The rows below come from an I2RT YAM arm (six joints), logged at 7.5 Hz.
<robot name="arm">
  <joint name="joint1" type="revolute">
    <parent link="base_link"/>
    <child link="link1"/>
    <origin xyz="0 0 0.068" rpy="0 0 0"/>
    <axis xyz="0 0 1"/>
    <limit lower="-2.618" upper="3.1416"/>
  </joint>
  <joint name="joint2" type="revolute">
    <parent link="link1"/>
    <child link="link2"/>
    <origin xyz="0.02 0.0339 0.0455" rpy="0 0 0"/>
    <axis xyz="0 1 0"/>
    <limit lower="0" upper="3.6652"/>
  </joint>
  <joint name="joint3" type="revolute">
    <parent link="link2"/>
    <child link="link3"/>
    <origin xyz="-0.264 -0.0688 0" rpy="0 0 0"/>
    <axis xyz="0 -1 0"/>
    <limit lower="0" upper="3.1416"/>
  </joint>
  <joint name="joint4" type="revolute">
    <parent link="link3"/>
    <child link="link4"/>
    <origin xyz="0.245 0.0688 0.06" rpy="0 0 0"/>
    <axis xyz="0 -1 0"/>
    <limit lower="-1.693" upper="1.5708"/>
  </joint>
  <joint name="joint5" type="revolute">
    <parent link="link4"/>
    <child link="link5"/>
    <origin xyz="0.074 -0.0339 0.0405" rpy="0 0 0"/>
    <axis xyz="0 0 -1"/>
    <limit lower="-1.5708" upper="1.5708"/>
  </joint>
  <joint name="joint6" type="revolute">
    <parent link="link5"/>
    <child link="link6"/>
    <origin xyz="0.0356 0 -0.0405" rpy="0 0 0"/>
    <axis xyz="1 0 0"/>
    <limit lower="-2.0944" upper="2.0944"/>
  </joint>
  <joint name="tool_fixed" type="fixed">
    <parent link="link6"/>
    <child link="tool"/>
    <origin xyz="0 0 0" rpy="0 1.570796 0"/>
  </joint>
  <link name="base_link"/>
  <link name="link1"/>
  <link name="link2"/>
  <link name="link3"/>
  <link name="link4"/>
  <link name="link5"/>
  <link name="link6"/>
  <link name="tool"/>
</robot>
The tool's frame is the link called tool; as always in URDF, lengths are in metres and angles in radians.
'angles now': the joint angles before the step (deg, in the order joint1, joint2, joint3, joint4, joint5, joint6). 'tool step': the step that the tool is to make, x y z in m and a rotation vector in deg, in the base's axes. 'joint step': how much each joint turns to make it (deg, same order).
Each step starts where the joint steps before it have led.
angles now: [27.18, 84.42, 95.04, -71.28, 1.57, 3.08]
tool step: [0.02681, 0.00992, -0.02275, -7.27, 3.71, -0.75]
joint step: [-0.11, 6.97, 2.41, -1.95, 4.57, -1.53]
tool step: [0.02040, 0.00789, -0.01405, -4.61, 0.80, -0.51]
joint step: [0.00, 5.00, 2.39, -0.07, 3.67, -0.90]
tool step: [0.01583, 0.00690, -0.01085, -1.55, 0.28, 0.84]
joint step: [-0.09, 3.55, 1.62, 1.21, 0.87, -1.32]
